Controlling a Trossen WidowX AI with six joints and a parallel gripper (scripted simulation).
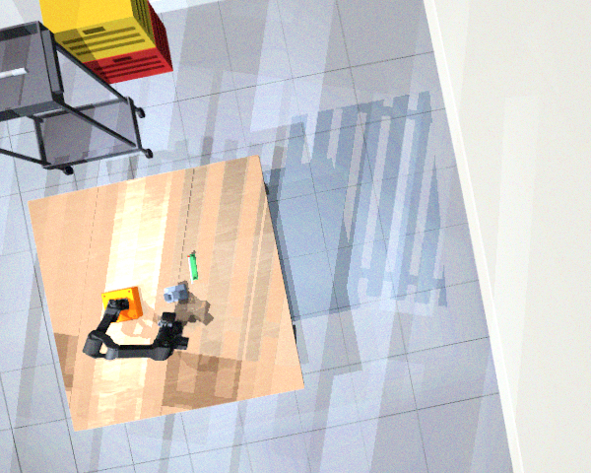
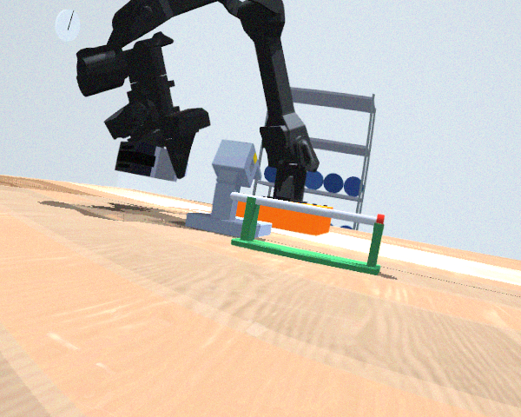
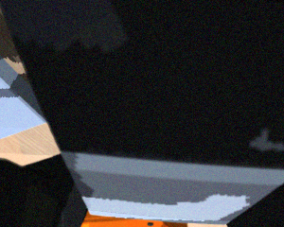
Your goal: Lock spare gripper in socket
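My gripper tip is now 140 mm to the right of the mount and 70 mm short of it. Also, from my gripper tip: green cradle (260 mm to the left, 180 mm ahead, 30 mm below); spare gripper (30 mm ahead, 20 mm above, 10 mm to the right).
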